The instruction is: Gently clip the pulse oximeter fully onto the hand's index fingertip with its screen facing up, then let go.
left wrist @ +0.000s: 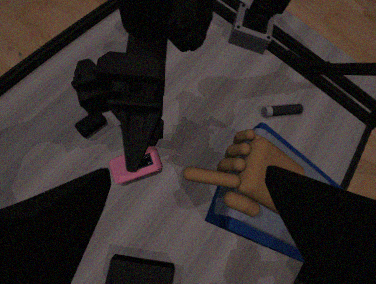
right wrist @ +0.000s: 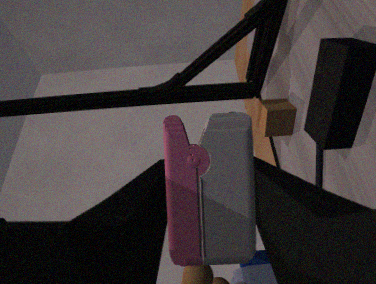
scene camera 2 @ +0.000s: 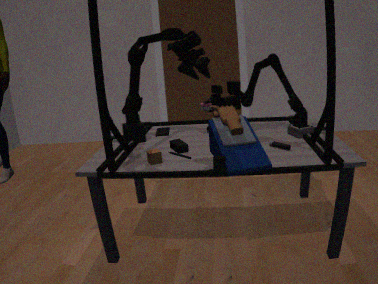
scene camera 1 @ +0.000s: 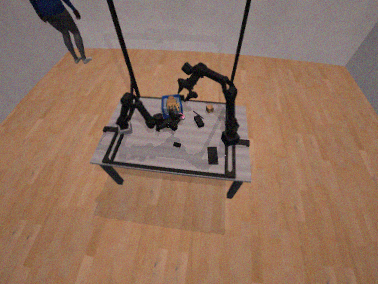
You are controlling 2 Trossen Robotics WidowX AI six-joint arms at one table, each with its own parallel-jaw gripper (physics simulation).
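Seen in the pictures: left gripper, fingertip midpoint: (left wrist: 189, 175) (scene camera 2: 204, 78) (scene camera 1: 181, 97); right gripper, fingertip midpoint: (left wrist: 133, 173) (right wrist: 206, 167) (scene camera 2: 203, 107) (scene camera 1: 182, 116); left arm's base, link origin: (scene camera 2: 132, 123) (scene camera 1: 231, 134); right arm's base, link origin: (left wrist: 255, 21) (scene camera 2: 300, 125) (scene camera 1: 124, 126).
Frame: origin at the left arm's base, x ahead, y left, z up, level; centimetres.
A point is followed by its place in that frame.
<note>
The pulse oximeter (scene camera 1: 182, 116) {y -22.7, x 30.8, z 9.5 cm} (scene camera 2: 205, 105) {y -25.9, x 30.3, z 9.0 cm} (left wrist: 120, 170) {y -22.9, x 30.1, z 9.5 cm} (right wrist: 185, 200) {y -23.8, x 32.6, z 8.8 cm} has a pink half and a grey half; its dark screen faces up in the left wrist view. My right gripper (scene camera 2: 212, 102) (right wrist: 206, 167) {y -24.2, x 30.2, z 7.9 cm} is shut on it. The tan hand (scene camera 1: 172, 104) {y -37.9, x 33.7, z 9.3 cm} (scene camera 2: 231, 120) {y -49.1, x 30.5, z 6.1 cm} (left wrist: 270, 170) rests on a sloped blue support. Its index finger (left wrist: 212, 177) points left in the left wrist view, with a gap between its tip and the oximeter. In the right wrist view some fingers show at the bottom edge. My left gripper (scene camera 1: 185, 96) {y -29.0, x 29.0, z 22.1 cm} (scene camera 2: 202, 78) {y -29.0, x 29.0, z 22.1 cm} is open and empty, high above the table.
The blue support (scene camera 2: 245, 157) {y -63.1, x 27.9, z -5.1 cm} (left wrist: 250, 241) {y -44.8, x 23.7, z -4.0 cm} stands at the table edge. A black box (scene camera 2: 179, 145) {y -31.7, x 13.5, z -6.0 cm} (right wrist: 335, 95) {y -26.3, x 17.1, z -6.0 cm}, a thin pen (scene camera 2: 180, 155) {y -36.4, x 11.8, z -9.0 cm}, a wooden cube (scene camera 2: 154, 157) {y -39.1, x -0.5, z -6.4 cm} (right wrist: 279, 117) {y -35.5, x 2.6, z -6.7 cm}, a dark cylinder (scene camera 2: 280, 145) {y -54.2, x 52.7, z -7.7 cm} (left wrist: 285, 109) {y -52.9, x 53.1, z -6.9 cm} and a flat dark block (scene camera 1: 212, 155) {y 7.1, x 18.4, z -8.7 cm} lie around. Dark posts frame the table.
</note>
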